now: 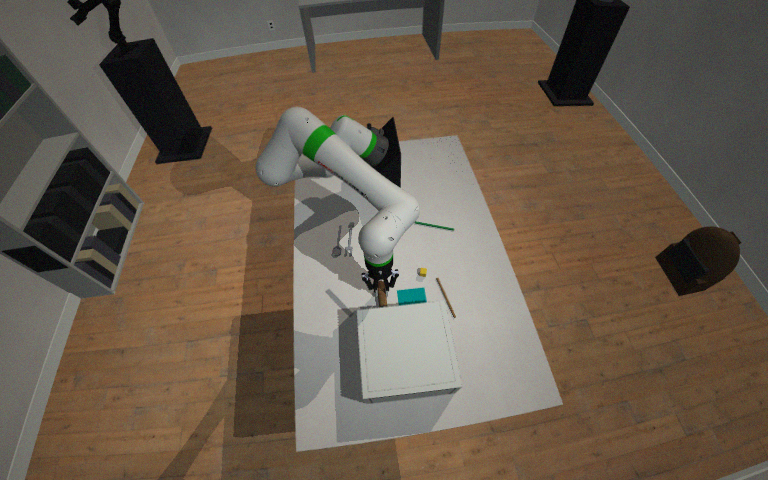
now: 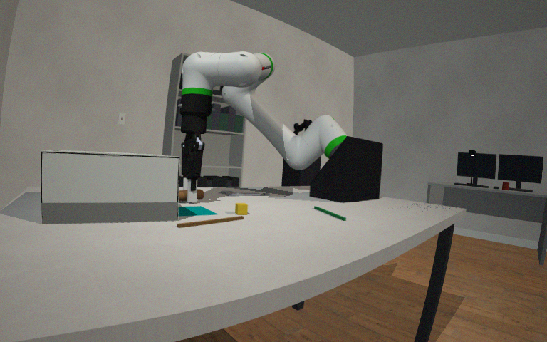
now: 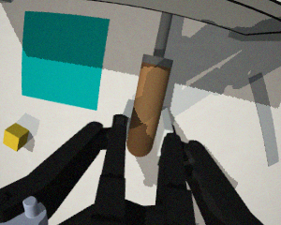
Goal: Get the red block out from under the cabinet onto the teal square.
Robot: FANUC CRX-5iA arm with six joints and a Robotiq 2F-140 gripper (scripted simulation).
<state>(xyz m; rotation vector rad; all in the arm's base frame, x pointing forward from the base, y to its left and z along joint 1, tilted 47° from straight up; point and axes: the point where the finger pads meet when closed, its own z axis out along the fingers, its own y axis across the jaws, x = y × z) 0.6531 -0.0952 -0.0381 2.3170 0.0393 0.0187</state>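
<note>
Right now the teal square is 12 cm to the left of my hand, 4 cm below it and 4 cm ahead of it. Round my hand: red block (22 cm ahead, 11 cm to the left, 2 cm below); tool (14 cm ahead, 4 cm to the left, 2 cm below); yellow cube (17 cm to the left, 8 cm behind, 2 cm below).
</note>
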